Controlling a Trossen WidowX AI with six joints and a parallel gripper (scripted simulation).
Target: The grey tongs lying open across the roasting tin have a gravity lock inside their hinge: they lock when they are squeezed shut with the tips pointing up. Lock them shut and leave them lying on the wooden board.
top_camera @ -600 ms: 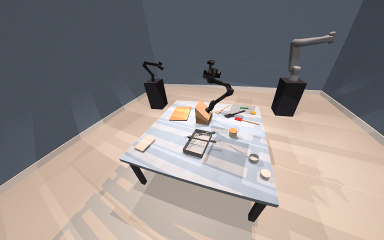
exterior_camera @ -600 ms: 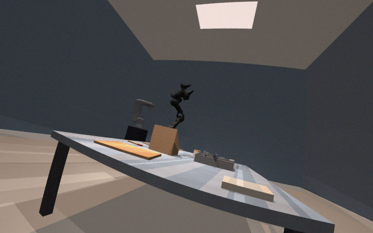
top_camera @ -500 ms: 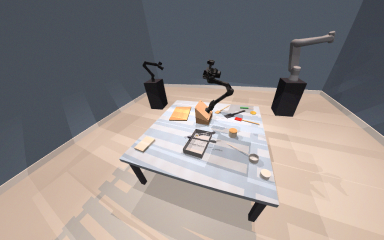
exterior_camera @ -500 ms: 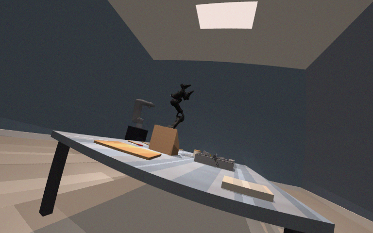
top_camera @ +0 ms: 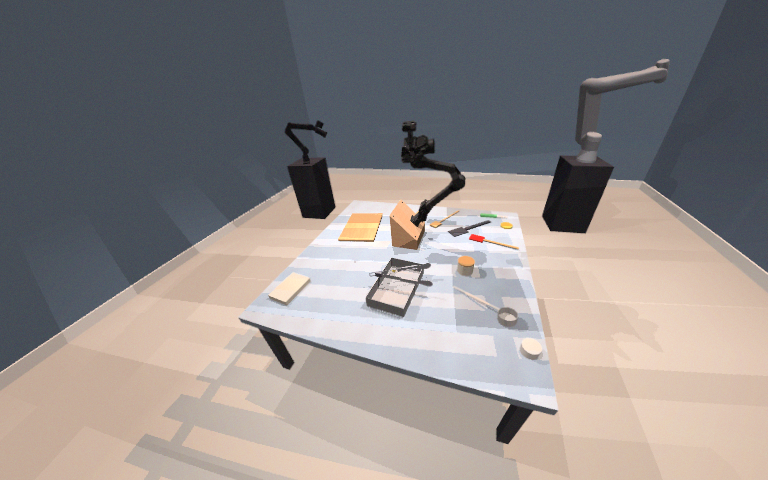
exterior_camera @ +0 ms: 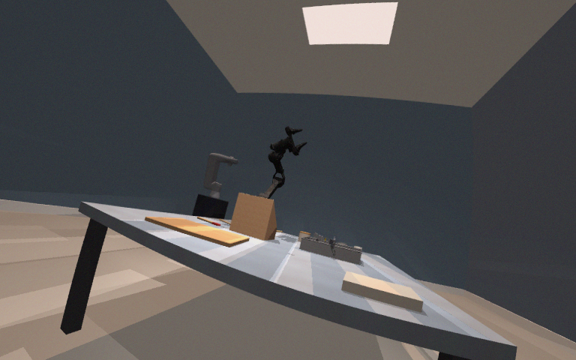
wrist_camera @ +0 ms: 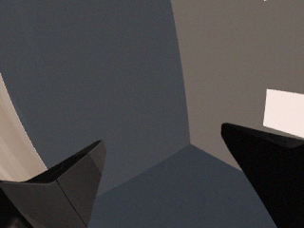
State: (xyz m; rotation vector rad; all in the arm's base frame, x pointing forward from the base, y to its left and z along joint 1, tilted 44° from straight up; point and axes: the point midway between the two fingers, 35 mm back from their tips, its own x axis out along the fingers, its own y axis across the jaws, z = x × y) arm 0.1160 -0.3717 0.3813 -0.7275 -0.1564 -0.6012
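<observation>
My gripper tip is now 62 cm above the roasting tin and 28 cm short of it. Also, from my gripper tip: wooden board (64 cm below, 38 cm to the right, 26 cm behind); white disc (63 cm below, 55 cm to the left, 51 cm ahead); pale slab (64 cm below, 54 cm to the right, 39 cm ahead).
</observation>
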